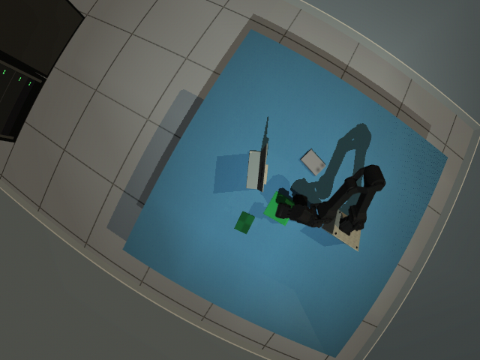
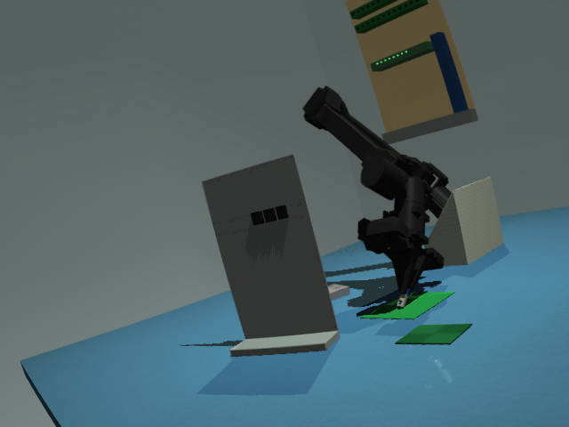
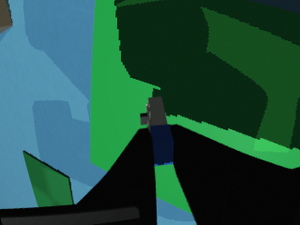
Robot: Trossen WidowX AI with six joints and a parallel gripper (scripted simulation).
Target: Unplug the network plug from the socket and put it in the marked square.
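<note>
Right now the bright green square is 2 cm below my gripper tip and 1 cm behind it. From my gripper tip the other things lie so: grey plate 26 cm to the right, 2 cm behind, 1 cm below; then upright panel 18 cm ahead, 11 cm above, 8 cm to the right; then network plug right at my gripper tip.
</note>
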